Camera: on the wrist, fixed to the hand. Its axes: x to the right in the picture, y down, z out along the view.
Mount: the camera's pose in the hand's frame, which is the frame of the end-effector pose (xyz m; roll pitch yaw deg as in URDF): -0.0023 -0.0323 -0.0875 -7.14 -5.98 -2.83
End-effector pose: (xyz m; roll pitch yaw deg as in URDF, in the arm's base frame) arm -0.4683 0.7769 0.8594 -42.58 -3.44 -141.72
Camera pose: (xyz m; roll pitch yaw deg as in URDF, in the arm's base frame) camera -0.5199 0.8419 0.8168 -50.10 -9.75 -139.72
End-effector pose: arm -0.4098 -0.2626 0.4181 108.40 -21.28 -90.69
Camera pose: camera -0.3166 -0.2627 0.4144 102.74 -16.65 -95.68
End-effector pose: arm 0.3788 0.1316 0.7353 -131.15 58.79 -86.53
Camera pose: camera 0.3384 0.0602 0.7797 -127.41 59.99 -73.74
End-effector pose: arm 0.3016 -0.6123 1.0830 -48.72 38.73 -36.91
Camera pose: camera 0.2311 -0.6683 1.0583 -54.18 32.62 -33.79
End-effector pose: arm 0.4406 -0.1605 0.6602 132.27 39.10 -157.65
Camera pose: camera 0.4547 -0.2482 0.6888 122.58 45.16 -161.23
